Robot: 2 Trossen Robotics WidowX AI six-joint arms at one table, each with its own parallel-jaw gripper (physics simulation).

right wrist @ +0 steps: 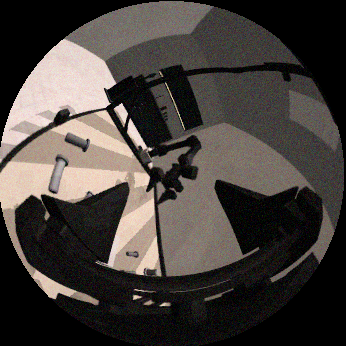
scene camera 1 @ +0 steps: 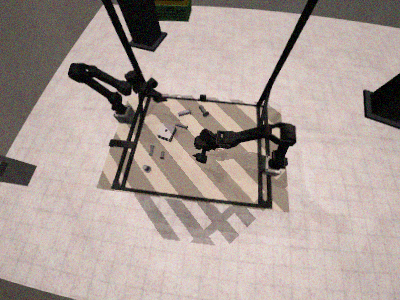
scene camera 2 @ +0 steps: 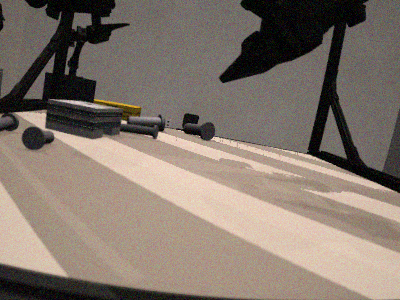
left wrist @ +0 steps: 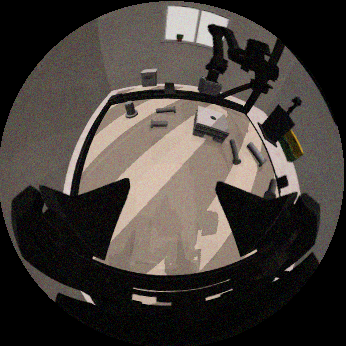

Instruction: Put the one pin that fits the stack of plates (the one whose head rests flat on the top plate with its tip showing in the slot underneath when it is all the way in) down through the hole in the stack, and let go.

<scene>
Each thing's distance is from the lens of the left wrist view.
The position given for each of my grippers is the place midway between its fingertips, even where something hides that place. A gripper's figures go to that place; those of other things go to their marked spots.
my left gripper [left wrist: 173, 184]: 10 cm
my right gripper [left wrist: 272, 72]: 33 cm
grey stack of plates [left wrist: 206, 121]: 30 cm
</scene>
